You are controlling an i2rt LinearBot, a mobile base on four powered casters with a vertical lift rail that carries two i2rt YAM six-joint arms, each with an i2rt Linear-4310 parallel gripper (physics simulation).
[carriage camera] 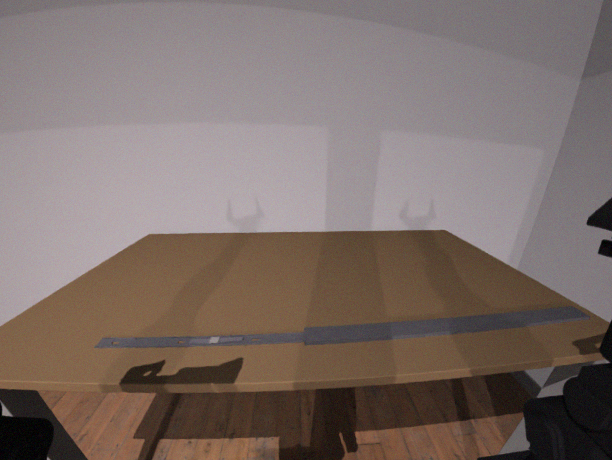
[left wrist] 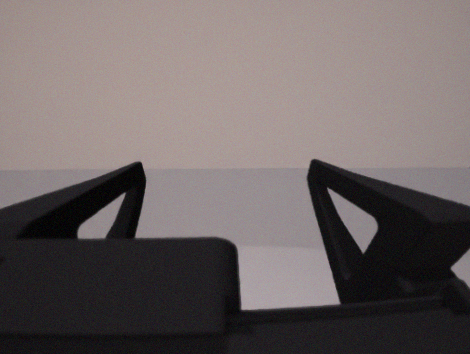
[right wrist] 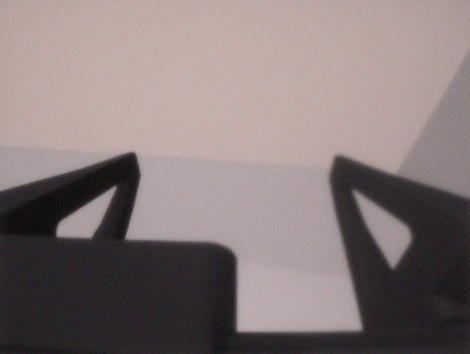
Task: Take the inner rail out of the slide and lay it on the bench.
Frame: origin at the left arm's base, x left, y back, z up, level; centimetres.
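Seen in the pictures: left gripper, fingertip midpoint: (left wrist: 227, 170); right gripper, fingertip midpoint: (right wrist: 234, 164).
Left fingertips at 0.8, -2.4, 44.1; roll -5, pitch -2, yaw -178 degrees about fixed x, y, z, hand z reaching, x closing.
Note:
A point is followed by its place in that frame, as x, y, z.
The slide (carriage camera: 350, 334) {-44.9, -25.8, 3.6} lies along the front part of the bench (carriage camera: 280, 280) {-28.1, -49.4, 2.5} in the carriage view, its wide grey outer part running from the middle to the right. The narrower inner rail (carriage camera: 280, 338) {-29.5, -26.2, 2.7} sticks out of its left end, flat, with small slots and a light patch on it. Its right part is hidden inside the slide. My left gripper (left wrist: 227, 170) {0.8, -2.4, 44.1} is open and empty, pointing at the wall in the left wrist view. My right gripper (right wrist: 234, 164) {-66.0, -2.9, 43.4} is open and empty, also facing the wall. Both are away from the slide.
A pale wall (carriage camera: 150, 175) {34.5, -94.3, 30.7} stands behind the bench, and another wall (carriage camera: 575, 200) {-169.5, -80.9, 21.7} is at the right. Dark arm parts show at the right edge and the lower left corner of the carriage view. The bench's front edge (carriage camera: 250, 388) {-24.6, -16.3, 1.1} runs close in front of the slide.

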